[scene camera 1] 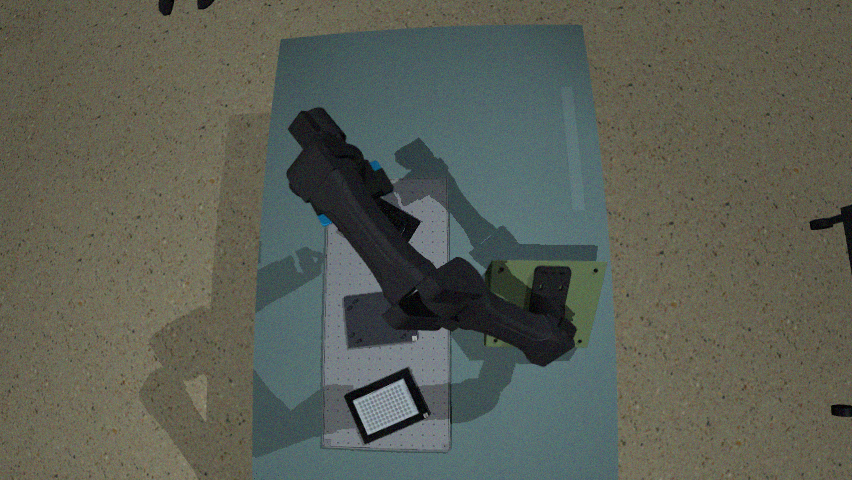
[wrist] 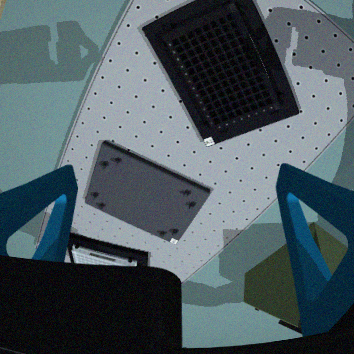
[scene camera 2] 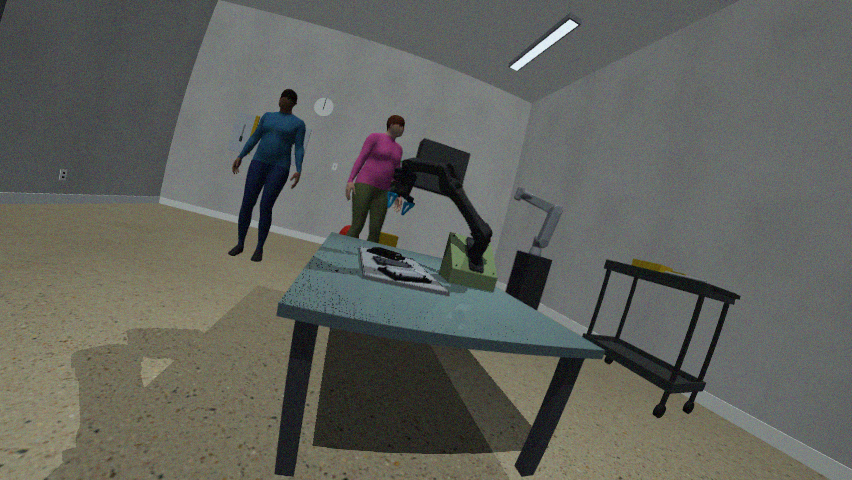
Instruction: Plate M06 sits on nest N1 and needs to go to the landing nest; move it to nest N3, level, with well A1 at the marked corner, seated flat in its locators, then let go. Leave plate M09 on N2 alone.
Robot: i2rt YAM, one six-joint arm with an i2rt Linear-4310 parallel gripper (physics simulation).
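My gripper (scene camera 1: 349, 192) (scene camera 2: 398, 208) (wrist: 176, 175) is open with nothing between its blue fingers, high above the far end of the pegboard. A black well plate (scene camera 1: 400, 220) (wrist: 222, 70) sits on a dark nest there, turned at an angle, partly hidden by the arm in the overhead view; a white marker shows at one corner. The middle nest (scene camera 1: 369, 321) (wrist: 145, 192) is bare, with small dark locators and a white corner marker. A white well plate (scene camera 1: 386, 407) (wrist: 102, 258) sits in a black nest at the near end. No plate or nest names are readable.
The perforated board (scene camera 1: 345, 268) (wrist: 125, 90) lies on the blue-green table (scene camera 1: 476, 89) (scene camera 2: 357, 310). The arm stands on a green block (scene camera 1: 587, 304) (scene camera 2: 471, 277) beside the board. Two people stand beyond the table, and a cart (scene camera 2: 655, 279) stands to the right.
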